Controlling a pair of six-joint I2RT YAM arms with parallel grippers.
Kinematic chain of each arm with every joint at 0, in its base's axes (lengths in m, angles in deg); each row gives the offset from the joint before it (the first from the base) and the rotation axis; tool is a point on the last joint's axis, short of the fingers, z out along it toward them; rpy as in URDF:
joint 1: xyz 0 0 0.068 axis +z
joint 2: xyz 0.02 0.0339 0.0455 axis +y
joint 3: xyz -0.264 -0.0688 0 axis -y
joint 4: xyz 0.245 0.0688 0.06 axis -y
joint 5: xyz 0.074 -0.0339 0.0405 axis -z
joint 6: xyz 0.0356 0 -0.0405 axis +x
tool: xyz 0 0 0 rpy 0 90 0
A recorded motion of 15 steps. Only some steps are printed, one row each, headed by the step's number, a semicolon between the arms.
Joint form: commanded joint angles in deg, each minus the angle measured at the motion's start. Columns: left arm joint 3, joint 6, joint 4, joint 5, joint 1, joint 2; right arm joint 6, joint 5, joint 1, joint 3, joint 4, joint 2.
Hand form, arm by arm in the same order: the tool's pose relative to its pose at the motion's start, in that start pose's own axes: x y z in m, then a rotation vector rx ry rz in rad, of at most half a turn. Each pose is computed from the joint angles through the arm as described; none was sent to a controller.
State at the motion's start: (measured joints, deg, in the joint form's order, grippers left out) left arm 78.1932 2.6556 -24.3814 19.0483 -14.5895 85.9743; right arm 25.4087 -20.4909 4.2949 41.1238 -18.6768 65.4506
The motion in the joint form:
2: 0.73 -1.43 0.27 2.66 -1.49 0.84; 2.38 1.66 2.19 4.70 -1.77 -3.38
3: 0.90 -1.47 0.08 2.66 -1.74 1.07; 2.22 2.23 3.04 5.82 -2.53 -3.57
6: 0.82 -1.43 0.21 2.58 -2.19 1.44; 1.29 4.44 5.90 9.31 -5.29 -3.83
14: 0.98 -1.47 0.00 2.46 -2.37 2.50; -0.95 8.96 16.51 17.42 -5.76 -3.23
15: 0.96 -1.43 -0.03 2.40 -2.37 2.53; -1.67 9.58 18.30 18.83 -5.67 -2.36
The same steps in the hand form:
2: -0.0024 -0.0091 0.0058 0.0685 -0.0001 -0.0110; -0.0157 0.0263 -0.0229 -0.0431 -0.0851 -0.0186
3: -0.0023 -0.0102 0.0072 0.0723 0.0047 -0.0110; -0.0177 0.0322 -0.0258 -0.0472 -0.0901 -0.0329
6: -0.0011 -0.0121 0.0104 0.0777 0.0112 -0.0082; -0.0223 0.0500 -0.0340 -0.0505 -0.0973 -0.0821
14: 0.0015 -0.0113 0.0168 0.0787 0.0301 -0.0137; -0.0283 0.1088 -0.0506 -0.1574 -0.1489 -0.2487
15: 0.0017 -0.0112 0.0170 0.0777 0.0314 -0.0135; -0.0289 0.1184 -0.0503 -0.1738 -0.1494 -0.2790

